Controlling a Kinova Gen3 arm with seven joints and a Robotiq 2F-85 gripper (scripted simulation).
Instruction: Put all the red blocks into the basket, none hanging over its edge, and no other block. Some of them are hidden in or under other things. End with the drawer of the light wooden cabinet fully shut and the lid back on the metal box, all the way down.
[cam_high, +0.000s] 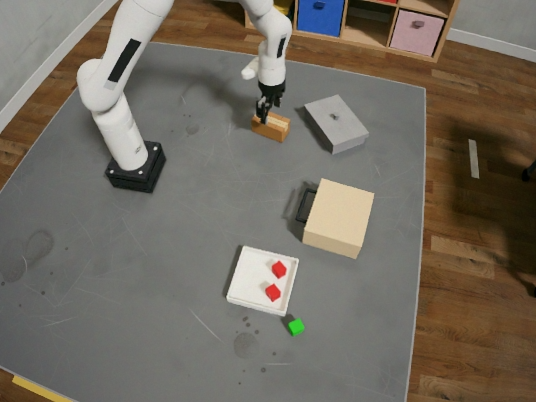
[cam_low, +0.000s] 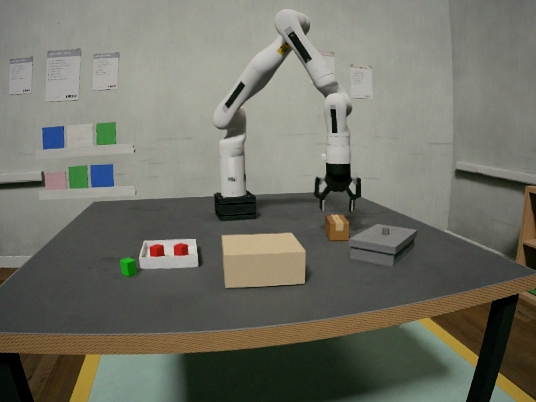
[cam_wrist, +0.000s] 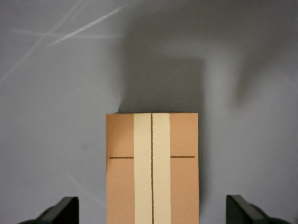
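Right now the cardboard box is 50 mm below my hand. The rest, counted from my hand: blue block (20 mm behind, 70 mm below); lid (180 mm ahead, 100 mm to the left, 40 mm below); metal box (180 mm ahead, 100 mm to the left, 60 mm below).
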